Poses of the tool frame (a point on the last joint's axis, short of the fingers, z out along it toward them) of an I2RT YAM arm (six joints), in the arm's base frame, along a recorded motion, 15 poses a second.
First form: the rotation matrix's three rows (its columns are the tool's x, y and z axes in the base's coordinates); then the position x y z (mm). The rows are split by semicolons.
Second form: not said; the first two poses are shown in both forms.
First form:
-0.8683 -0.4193 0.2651; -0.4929 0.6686 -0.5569; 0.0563 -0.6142 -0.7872; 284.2 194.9 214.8
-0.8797 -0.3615 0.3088; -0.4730 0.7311 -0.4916; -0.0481 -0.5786 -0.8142; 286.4 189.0 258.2
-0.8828 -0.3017 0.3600; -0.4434 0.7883 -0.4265; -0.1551 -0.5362 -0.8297; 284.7 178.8 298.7
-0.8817 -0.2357 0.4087; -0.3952 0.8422 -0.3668; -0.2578 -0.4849 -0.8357; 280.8 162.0 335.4
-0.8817 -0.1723 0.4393; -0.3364 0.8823 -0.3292; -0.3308 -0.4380 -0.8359; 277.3 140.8 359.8
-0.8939 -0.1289 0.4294; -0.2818 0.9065 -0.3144; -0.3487 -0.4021 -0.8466; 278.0 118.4 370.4
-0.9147 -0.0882 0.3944; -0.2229 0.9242 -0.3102; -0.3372 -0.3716 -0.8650; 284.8 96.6 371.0
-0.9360 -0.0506 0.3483; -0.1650 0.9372 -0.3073; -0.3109 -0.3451 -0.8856; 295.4 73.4 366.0
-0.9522 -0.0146 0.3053; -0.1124 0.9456 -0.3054; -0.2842 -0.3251 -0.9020; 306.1 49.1 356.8
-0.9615 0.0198 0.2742; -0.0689 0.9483 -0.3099; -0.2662 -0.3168 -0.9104; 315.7 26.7 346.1
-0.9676 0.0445 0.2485; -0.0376 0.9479 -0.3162; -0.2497 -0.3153 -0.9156; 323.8 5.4 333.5
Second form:
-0.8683 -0.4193 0.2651 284.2; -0.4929 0.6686 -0.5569 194.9; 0.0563 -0.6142 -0.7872 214.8; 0 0 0 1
-0.8797 -0.3615 0.3088 286.4; -0.4730 0.7311 -0.4916 189.0; -0.0481 -0.5786 -0.8142 258.2; 0 0 0 1
-0.8828 -0.3017 0.3600 284.7; -0.4434 0.7883 -0.4265 178.8; -0.1551 -0.5362 -0.8297 298.7; 0 0 0 1
-0.8817 -0.2357 0.4087 280.8; -0.3952 0.8422 -0.3668 162.0; -0.2578 -0.4849 -0.8357 335.4; 0 0 0 1
-0.8817 -0.1723 0.4393 277.3; -0.3364 0.8823 -0.3292 140.8; -0.3308 -0.4380 -0.8359 359.8; 0 0 0 1
-0.8939 -0.1289 0.4294 278.0; -0.2818 0.9065 -0.3144 118.4; -0.3487 -0.4021 -0.8466 370.4; 0 0 0 1
-0.9147 -0.0882 0.3944 284.8; -0.2229 0.9242 -0.3102 96.6; -0.3372 -0.3716 -0.8650 371.0; 0 0 0 1
-0.9360 -0.0506 0.3483 295.4; -0.1650 0.9372 -0.3073 73.4; -0.3109 -0.3451 -0.8856 366.0; 0 0 0 1
-0.9522 -0.0146 0.3053 306.1; -0.1124 0.9456 -0.3054 49.1; -0.2842 -0.3251 -0.9020 356.8; 0 0 0 1
-0.9615 0.0198 0.2742 315.7; -0.0689 0.9483 -0.3099 26.7; -0.2662 -0.3168 -0.9104 346.1; 0 0 0 1
-0.9676 0.0445 0.2485 323.8; -0.0376 0.9479 -0.3162 5.4; -0.2497 -0.3153 -0.9156 333.5; 0 0 0 1

